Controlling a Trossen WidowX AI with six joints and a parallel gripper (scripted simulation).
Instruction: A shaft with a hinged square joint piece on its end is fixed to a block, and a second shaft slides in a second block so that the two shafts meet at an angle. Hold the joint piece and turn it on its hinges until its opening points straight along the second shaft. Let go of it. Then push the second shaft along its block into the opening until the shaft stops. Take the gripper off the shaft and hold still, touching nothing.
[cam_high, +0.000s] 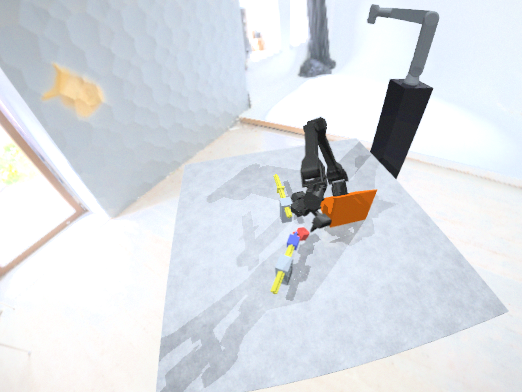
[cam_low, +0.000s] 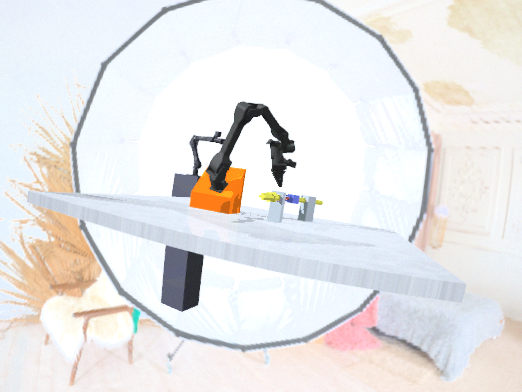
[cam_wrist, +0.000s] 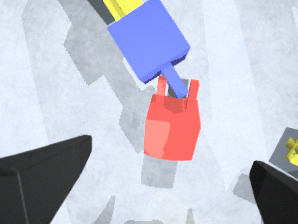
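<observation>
My gripper tip is 60 mm above the red square joint piece and 10 mm short of it.
</observation>
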